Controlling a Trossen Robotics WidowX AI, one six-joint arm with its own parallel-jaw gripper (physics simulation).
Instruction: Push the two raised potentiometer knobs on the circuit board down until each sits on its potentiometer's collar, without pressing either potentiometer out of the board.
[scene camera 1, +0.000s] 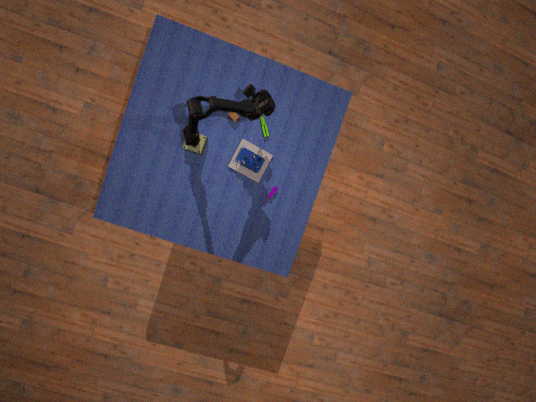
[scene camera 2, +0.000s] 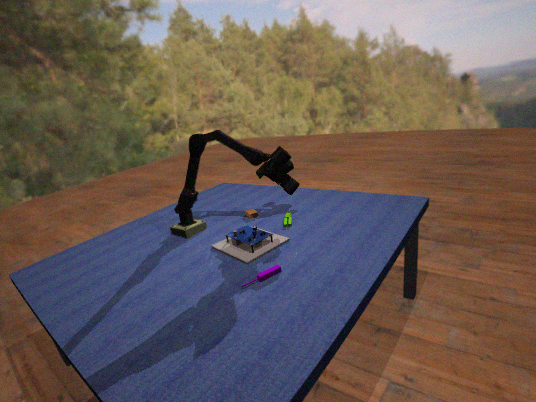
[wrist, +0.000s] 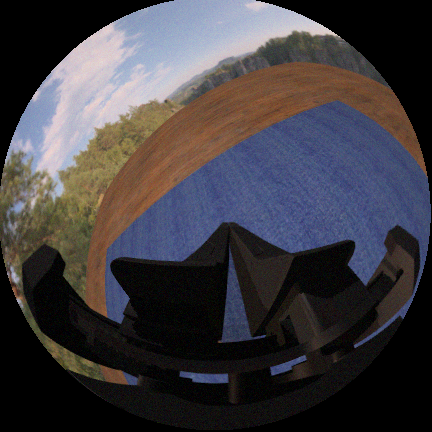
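Where they show: gripper, between the fingertips: (scene camera 2: 289, 182) (wrist: 227, 227); arm's base, origin of its link: (scene camera 1: 193, 140) (scene camera 2: 187, 223).
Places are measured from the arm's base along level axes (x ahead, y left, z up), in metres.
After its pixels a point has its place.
Note:
The blue circuit board (scene camera 1: 251, 160) @(x 0.363, y 0.074, z 0.006 m) (scene camera 2: 246, 235) @(x 0.363, y 0.060, z 0.008 m) stands on short legs above a pale grey base plate (scene camera 1: 259, 177) @(x 0.458, y 0.009, z -0.026 m) (scene camera 2: 246, 257) @(x 0.440, y -0.006, z -0.026 m). Small dark and grey parts stand up from the board. The two potentiometer knobs are too small to tell apart from the other parts, and their height over the collars cannot be read. My gripper (wrist: 227, 227) @(x 0.231, y 0.428, z 0.085 m) is shut with its fingertips touching and nothing between them. In both scene views the hand is raised well above the table, away from the board, beyond the green tool. The board does not show in the wrist view.
Green pliers-like tool (scene camera 1: 264, 127) @(x 0.324, y 0.295, z -0.022 m) (scene camera 2: 287, 219) @(x 0.327, y 0.299, z -0.027 m) lies between the board and the hand's side of the table. An orange-brown block (scene camera 1: 233, 116) @(x 0.133, y 0.255, z -0.014 m) (scene camera 2: 251, 213) @(x 0.151, y 0.246, z -0.014 m) lies near the forearm. A magenta screwdriver (scene camera 1: 272, 192) @(x 0.578, y -0.033, z -0.016 m) (scene camera 2: 269, 273) @(x 0.588, y -0.032, z -0.019 m) lies on the board's other side. The arm's base (scene camera 1: 201, 145) @(x 0.056, y 0.000, z 0.001 m) (scene camera 2: 188, 230) @(x 0.074, y -0.033, z -0.004 m) stands beside the board.

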